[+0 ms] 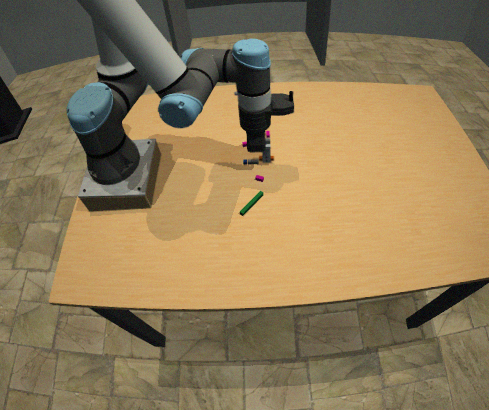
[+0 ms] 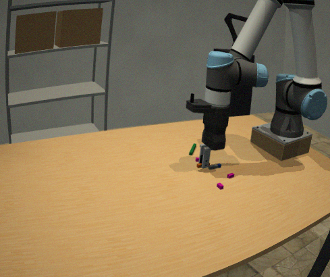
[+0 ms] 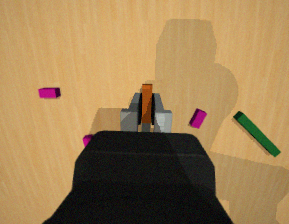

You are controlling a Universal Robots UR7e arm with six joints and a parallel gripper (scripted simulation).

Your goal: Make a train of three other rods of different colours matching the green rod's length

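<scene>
My hand is 4 cm past the grey rod, 3 cm above it and 1 cm to the right of it. Round my hand: blue rod 6 cm behind, 3 cm below, 1 cm to the left; orange rod 1 cm below; green rod 13 cm to the right, 6 cm behind, 3 cm below.
</scene>
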